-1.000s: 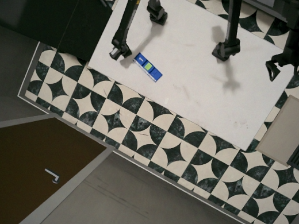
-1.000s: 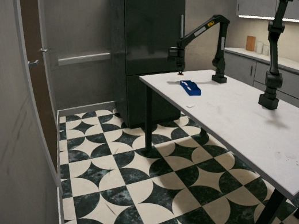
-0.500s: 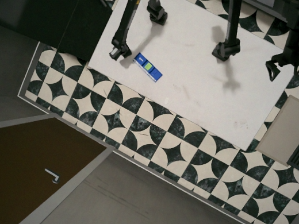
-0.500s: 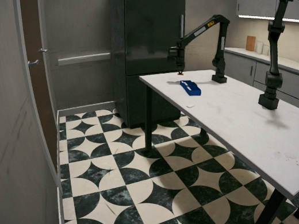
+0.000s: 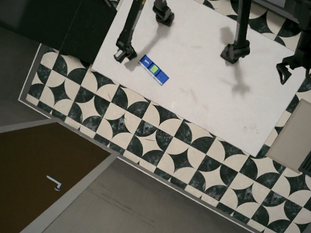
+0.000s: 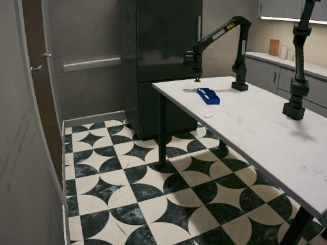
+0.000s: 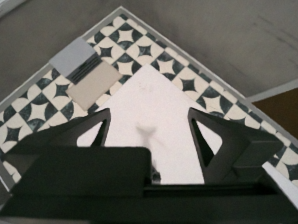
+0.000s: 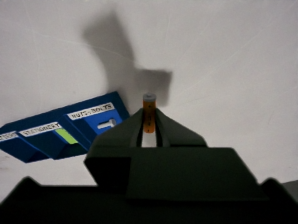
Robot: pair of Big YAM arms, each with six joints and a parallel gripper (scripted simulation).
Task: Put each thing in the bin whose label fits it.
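My right hand is 18 cm to the right of the green piece, 6 cm above it and 1 cm short of it. Also, from my right hand: orange cylinder (right at my right hand); then white piece (44 cm to the left, 17 cm ahead, 7 cm below); then tiny grey piece (10 cm to the left, 6 cm below, 1 cm behind).
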